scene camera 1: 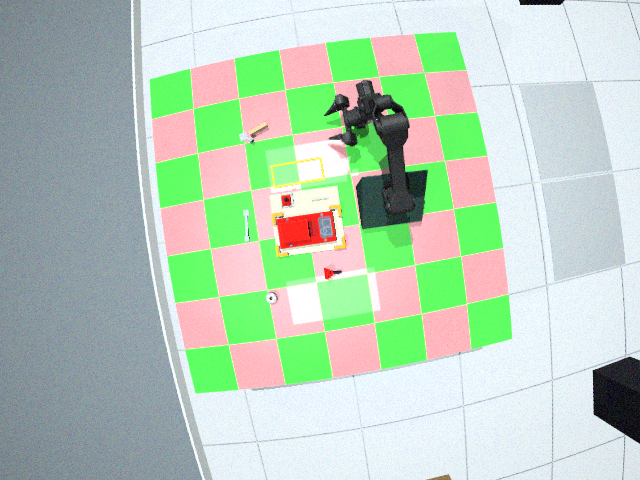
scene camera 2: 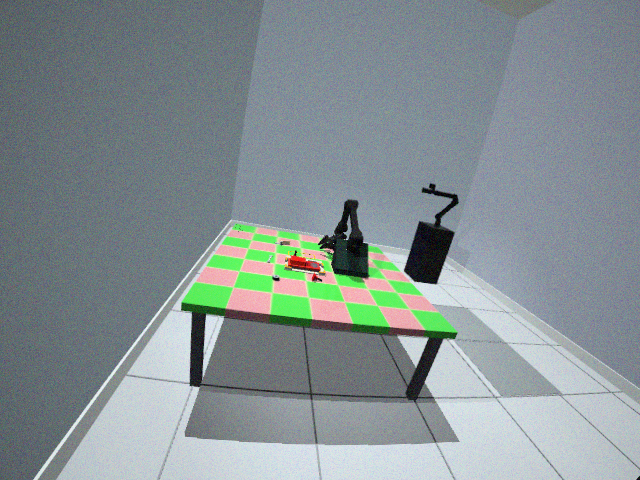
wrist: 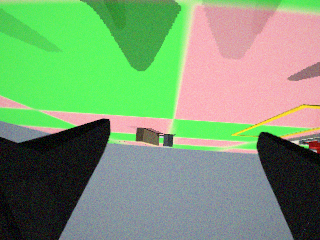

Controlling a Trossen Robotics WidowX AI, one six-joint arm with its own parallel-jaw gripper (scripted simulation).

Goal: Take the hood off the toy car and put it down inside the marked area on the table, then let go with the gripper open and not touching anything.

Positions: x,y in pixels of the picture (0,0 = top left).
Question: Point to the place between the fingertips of my gripper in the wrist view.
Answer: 183,132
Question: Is my gripper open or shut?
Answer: Open.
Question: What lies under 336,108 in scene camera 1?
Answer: My gripper.
